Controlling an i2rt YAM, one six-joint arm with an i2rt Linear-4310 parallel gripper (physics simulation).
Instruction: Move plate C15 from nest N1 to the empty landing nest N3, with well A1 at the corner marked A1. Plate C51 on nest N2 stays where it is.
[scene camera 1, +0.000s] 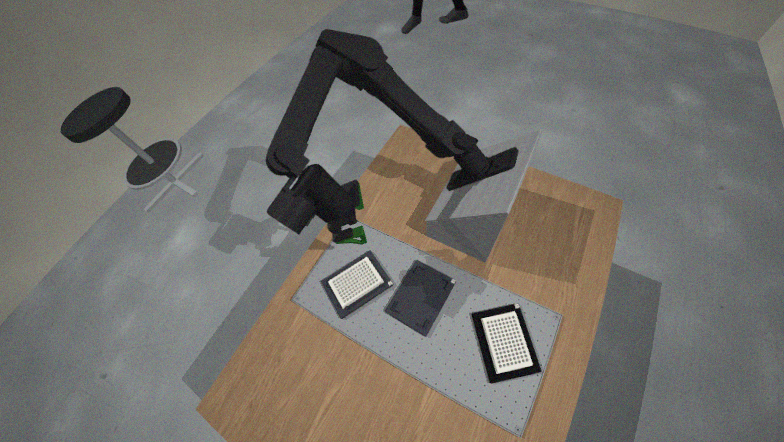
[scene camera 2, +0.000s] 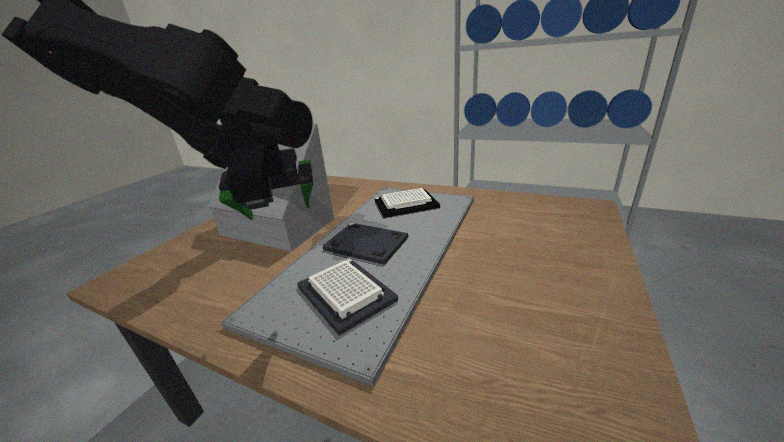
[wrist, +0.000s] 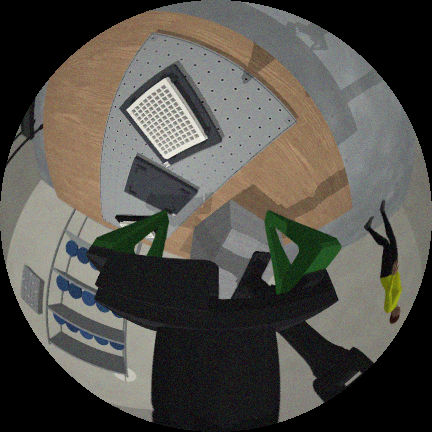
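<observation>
One white well plate (scene camera 1: 355, 282) (scene camera 2: 344, 286) (wrist: 166, 119) sits in a dark nest (scene camera 1: 365, 298) (scene camera 2: 368, 310) (wrist: 212, 137) at the left in scene camera 1. Another white plate (scene camera 1: 507, 341) (scene camera 2: 407, 198) sits in a black nest (scene camera 1: 483, 341) (scene camera 2: 409, 211) at the other end; my finger partly hides it in the wrist view. No labels are readable, so I cannot tell which is C15. The empty nest N3 (scene camera 1: 420, 298) (scene camera 2: 366, 242) (wrist: 160, 185) lies between them, with a small white corner mark. My gripper (scene camera 1: 360, 216) (scene camera 2: 280, 211) (wrist: 216, 215) is open and empty, raised beside the perforated board.
The grey perforated board (scene camera 1: 439, 362) (scene camera 2: 274, 312) (wrist: 235, 95) carries all three nests. The grey wedge-shaped arm base (scene camera 1: 472, 233) (scene camera 2: 252, 226) stands beside it on the wooden table (scene camera 1: 307, 373) (scene camera 2: 521, 307). A stool (scene camera 1: 96, 114), a rack (scene camera 2: 456, 109) and a person (wrist: 391, 290) are beyond the table.
</observation>
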